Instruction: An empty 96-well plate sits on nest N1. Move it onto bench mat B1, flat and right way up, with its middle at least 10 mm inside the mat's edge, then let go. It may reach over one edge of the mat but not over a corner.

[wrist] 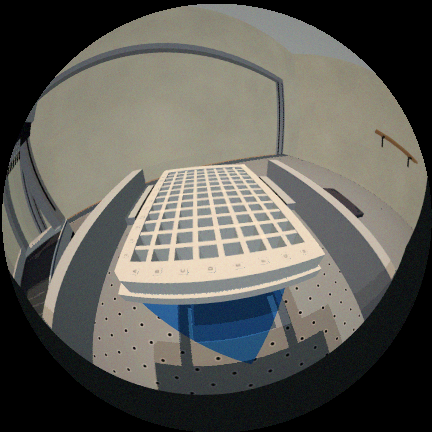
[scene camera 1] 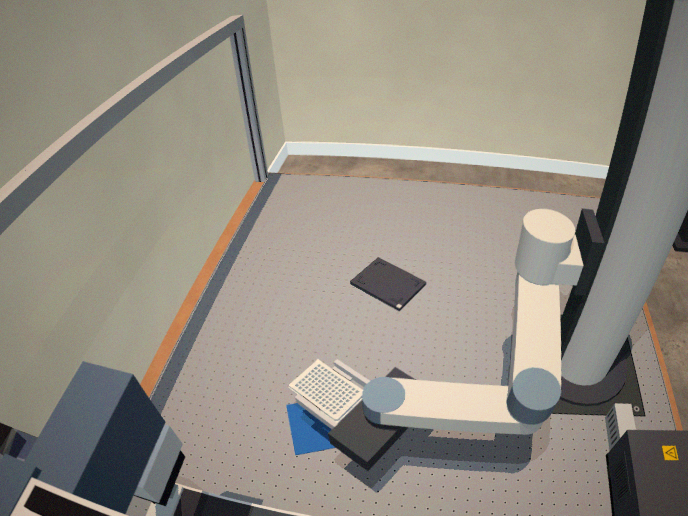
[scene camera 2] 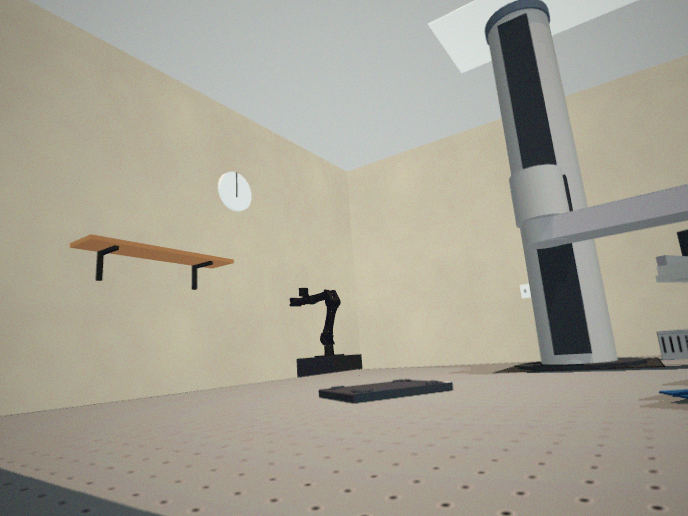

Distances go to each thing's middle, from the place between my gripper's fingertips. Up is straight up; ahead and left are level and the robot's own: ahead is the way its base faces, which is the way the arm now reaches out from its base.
Labels:
The white 96-well plate point(scene camera 1: 336, 396) is 20 mm behind my hand, 10 mm to the left of it and 10 mm below it. Round my hand: blue bench mat B1 point(scene camera 1: 309, 434): 130 mm below, 20 mm to the left, 20 mm behind; then dark nest N1 point(scene camera 1: 383, 282): 410 mm to the right, 120 mm below, 80 mm behind.

